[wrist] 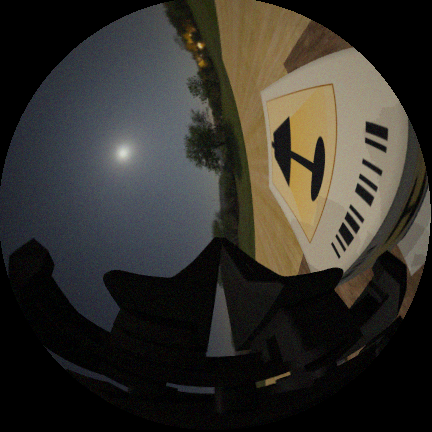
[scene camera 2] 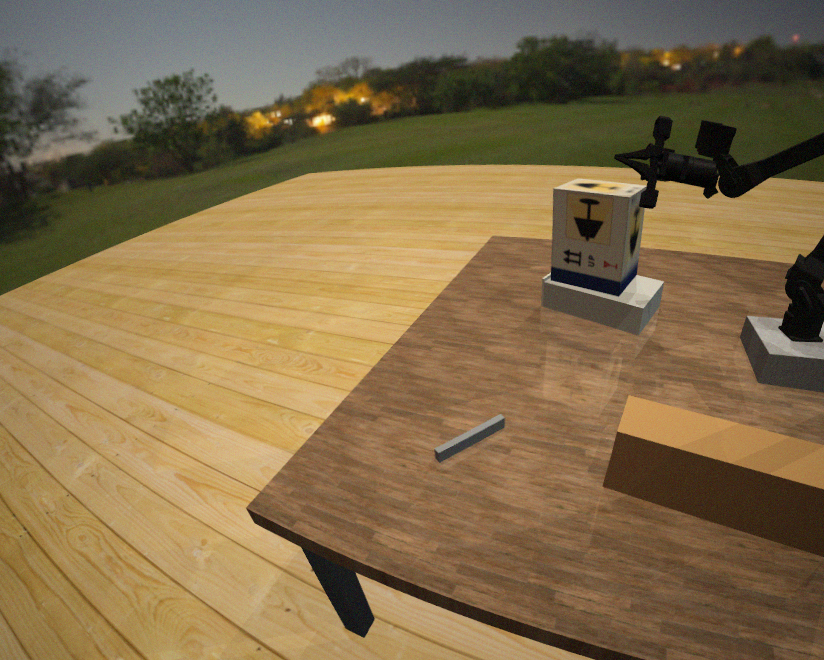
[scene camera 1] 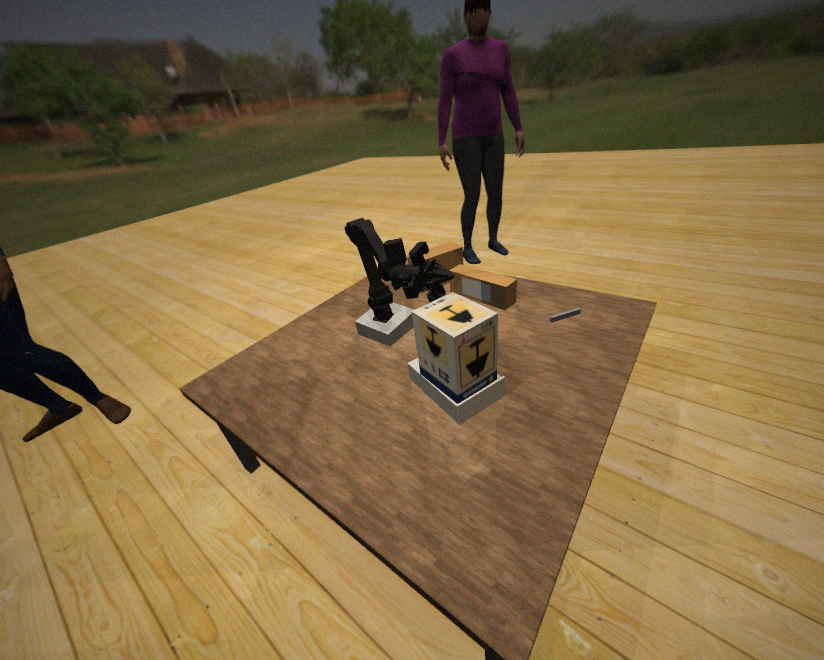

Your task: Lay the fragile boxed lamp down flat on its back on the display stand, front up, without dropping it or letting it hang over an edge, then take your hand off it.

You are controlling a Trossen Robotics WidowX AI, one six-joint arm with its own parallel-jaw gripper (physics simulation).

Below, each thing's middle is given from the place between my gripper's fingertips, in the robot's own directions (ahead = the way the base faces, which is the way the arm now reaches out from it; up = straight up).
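Labels:
Looking at the stand (scene camera 2: pixel 630 312), I find it 4 cm to the right of my hand and, measured from that same hand, 33 cm below.

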